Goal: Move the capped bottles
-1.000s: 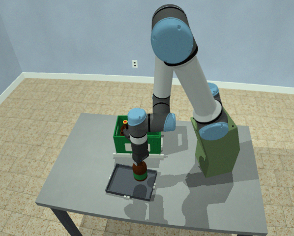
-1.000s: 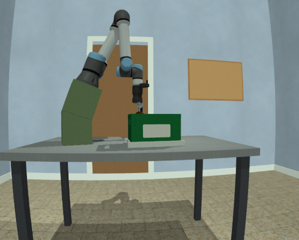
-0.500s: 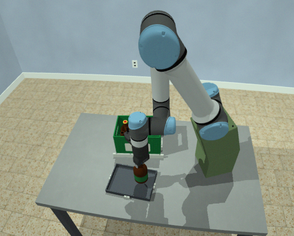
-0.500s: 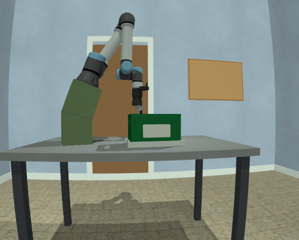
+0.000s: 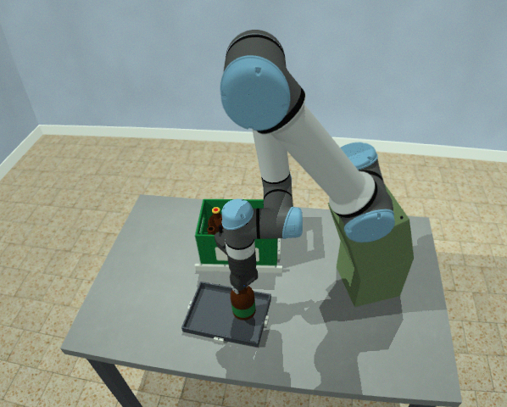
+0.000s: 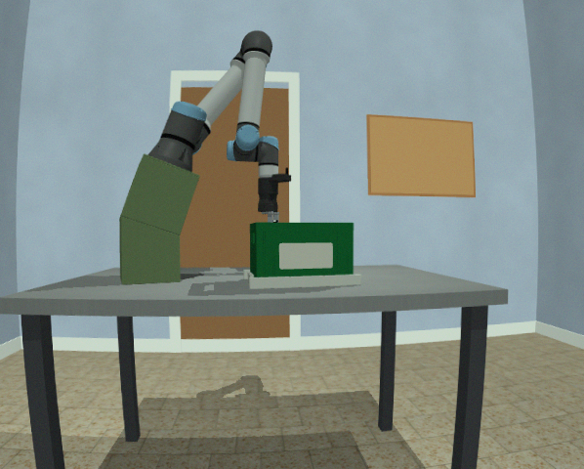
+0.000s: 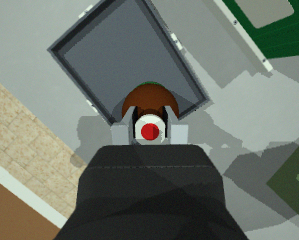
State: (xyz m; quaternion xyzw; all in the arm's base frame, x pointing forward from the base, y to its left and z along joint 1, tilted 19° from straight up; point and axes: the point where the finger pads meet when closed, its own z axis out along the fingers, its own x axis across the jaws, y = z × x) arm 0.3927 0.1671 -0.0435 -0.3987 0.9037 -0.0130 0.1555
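My gripper is now 160 mm above the dark grey tray and 50 mm short of it. From my hand the other things lie so: green crate: 290 mm to the right, 90 mm below, 50 mm ahead.
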